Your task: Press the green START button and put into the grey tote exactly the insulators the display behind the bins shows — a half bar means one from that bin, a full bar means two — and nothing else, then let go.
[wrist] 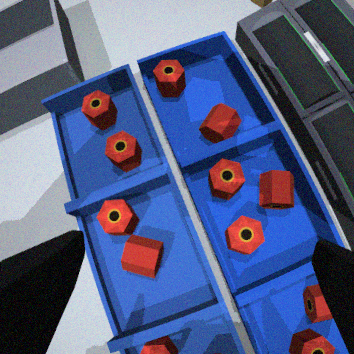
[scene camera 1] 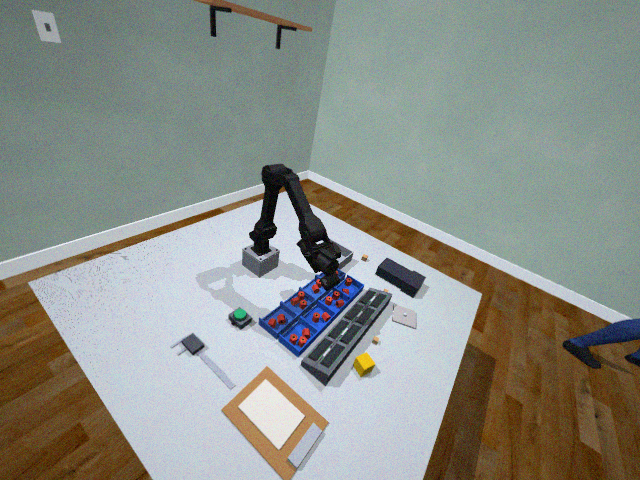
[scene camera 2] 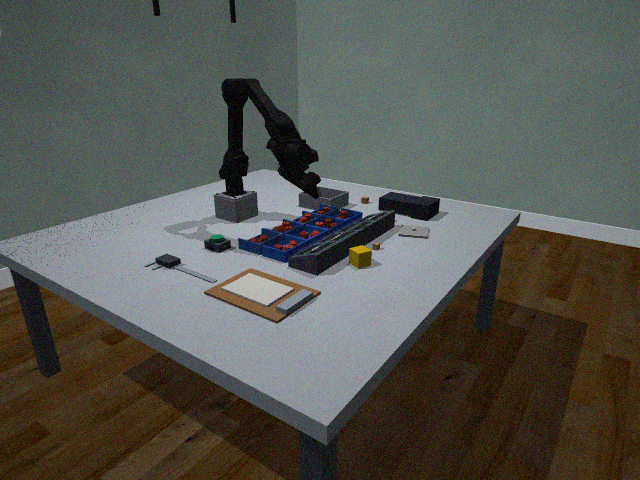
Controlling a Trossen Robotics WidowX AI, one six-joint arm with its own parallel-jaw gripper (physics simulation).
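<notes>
My gripper [scene camera 1: 330,285] [scene camera 2: 314,196] [wrist: 201,248] is open and empty, above the far part of the two rows of blue bins [scene camera 1: 297,351] [scene camera 2: 276,254] [wrist: 120,189]. Red hexagonal insulators [scene camera 1: 281,318] [wrist: 169,79] lie in the bins, some upright, some on their sides. In the wrist view the far left bin holds two, the one nearer holds two, the far right bin two and the one nearer three. The grey tote [scene camera 1: 346,254] [scene camera 2: 333,200] [wrist: 37,92] stands beyond the bins, its inside mostly hidden. The dark display [scene camera 1: 321,367] [scene camera 2: 310,262] [wrist: 297,62] has small pale bars, hard to read. The green START button [scene camera 1: 239,313] [scene camera 2: 216,238] sits at the left.
A black box [scene camera 1: 400,276] [scene camera 2: 408,205], a pale plate [scene camera 1: 404,316] [scene camera 2: 414,231] and a yellow cube [scene camera 1: 364,364] [scene camera 2: 360,256] lie beyond the display. Calipers [scene camera 1: 193,343] [scene camera 2: 168,260] and a clipboard [scene camera 1: 242,400] [scene camera 2: 227,297] lie in front.
</notes>
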